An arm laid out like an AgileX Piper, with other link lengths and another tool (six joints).
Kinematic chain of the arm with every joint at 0, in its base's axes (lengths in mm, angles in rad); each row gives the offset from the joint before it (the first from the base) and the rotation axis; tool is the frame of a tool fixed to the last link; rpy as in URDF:
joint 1: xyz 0 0 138.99 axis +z
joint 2: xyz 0 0 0 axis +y
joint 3: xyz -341.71 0 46.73 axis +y
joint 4: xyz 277.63 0 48.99 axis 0.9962 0 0.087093
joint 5: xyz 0 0 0 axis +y
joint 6: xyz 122.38 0 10.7 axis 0.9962 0 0.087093
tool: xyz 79.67 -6 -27.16 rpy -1.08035 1.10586 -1.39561
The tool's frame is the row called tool.
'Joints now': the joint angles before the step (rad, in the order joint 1, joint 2, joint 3, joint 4, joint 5, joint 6). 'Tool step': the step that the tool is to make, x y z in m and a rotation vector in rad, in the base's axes. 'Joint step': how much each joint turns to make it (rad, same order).
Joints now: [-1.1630 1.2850 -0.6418 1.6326 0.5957 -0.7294]
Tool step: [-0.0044 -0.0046 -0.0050 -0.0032 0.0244 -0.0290]
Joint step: [0.0001 0.0000 0.0045 -0.0046 -0.0373 0.0000]
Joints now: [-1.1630 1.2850 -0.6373 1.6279 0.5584 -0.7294]
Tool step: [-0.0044 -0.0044 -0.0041 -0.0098 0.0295 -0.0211]
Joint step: [0.0002 -0.0001 0.0000 -0.0168 -0.0346 0.0022]
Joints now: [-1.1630 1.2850 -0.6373 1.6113 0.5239 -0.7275]
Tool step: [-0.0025 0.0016 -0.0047 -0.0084 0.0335 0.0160]
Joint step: [0.0001 0.0001 -0.0002 -0.0472 -0.0047 0.0113]
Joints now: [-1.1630 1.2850 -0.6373 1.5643 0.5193 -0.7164]
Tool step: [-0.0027 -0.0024 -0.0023 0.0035 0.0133 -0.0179]
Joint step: [-0.0001 0.0000 0.0000 -0.0155 -0.0207 0.0181]
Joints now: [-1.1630 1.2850 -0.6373 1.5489 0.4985 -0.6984]
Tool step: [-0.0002 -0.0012 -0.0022 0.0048 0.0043 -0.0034]
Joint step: [0.0000 0.0062 -0.0001 -0.0002 -0.0039 0.0003]
